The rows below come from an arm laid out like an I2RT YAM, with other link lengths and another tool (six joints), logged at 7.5 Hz.
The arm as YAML. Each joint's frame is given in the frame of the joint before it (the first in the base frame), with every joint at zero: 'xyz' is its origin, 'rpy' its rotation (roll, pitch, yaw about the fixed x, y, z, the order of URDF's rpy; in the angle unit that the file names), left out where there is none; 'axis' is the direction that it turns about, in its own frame. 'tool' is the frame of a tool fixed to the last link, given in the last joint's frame.
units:
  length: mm
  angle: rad
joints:
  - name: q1
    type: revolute
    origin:
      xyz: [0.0, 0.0, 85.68]
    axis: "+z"
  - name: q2
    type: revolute
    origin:
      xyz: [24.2, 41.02, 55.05]
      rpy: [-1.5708, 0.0, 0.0]
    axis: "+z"
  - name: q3
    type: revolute
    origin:
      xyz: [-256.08, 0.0, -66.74]
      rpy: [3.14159, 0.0, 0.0]
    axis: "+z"
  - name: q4
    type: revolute
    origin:
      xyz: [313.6, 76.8, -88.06]
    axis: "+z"
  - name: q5
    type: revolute
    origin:
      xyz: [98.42, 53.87, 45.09]
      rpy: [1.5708, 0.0, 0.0]
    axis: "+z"
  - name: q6
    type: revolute
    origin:
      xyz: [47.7, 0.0, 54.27]
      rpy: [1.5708, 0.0, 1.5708]
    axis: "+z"
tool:
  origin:
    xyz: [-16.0, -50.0, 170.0]
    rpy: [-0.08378, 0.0, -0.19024]
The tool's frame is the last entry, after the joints.
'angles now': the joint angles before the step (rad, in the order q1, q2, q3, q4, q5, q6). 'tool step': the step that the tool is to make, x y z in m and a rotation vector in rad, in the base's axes. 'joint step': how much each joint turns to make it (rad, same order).
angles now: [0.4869 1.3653 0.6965 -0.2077 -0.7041 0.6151]
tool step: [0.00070 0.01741 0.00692 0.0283 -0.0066 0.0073]
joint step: [0.0349 0.0258 0.0146 0.0603 0.0019 0.0459]
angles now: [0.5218 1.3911 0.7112 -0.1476 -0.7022 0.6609]
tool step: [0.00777 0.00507 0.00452 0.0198 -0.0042 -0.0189]
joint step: [0.0061 0.0173 0.0076 0.0471 0.0064 0.0372]
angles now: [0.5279 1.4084 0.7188 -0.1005 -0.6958 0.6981]
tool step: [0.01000 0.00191 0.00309 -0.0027 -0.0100 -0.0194]
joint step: [0.0013 0.0200 0.0234 0.0115 0.0199 0.0121]
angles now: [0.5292 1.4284 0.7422 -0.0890 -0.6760 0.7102]
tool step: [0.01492 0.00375 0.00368 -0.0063 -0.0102 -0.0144]
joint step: [-0.0026 0.0433 0.0510 -0.0015 0.0159 0.0009]
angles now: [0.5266 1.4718 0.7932 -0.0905 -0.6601 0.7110]
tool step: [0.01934 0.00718 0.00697 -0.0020 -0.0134 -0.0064]
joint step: [-0.0044 0.0624 0.0781 -0.0087 0.0073 -0.0059]
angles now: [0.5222 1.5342 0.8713 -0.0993 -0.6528 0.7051]
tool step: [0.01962 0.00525 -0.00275 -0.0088 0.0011 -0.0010]
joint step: [-0.0110 0.0813 0.0815 -0.0148 -0.0022 -0.0152]
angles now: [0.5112 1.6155 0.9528 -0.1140 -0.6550 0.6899]
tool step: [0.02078 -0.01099 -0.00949 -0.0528 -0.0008 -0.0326]
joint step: [-0.0236 0.0498 0.0626 -0.0567 0.0398 -0.0325]
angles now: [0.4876 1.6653 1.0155 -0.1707 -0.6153 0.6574]
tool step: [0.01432 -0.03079 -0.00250 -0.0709 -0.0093 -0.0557]
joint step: [-0.0426 -0.0244 0.0127 -0.0840 0.0591 -0.0421]
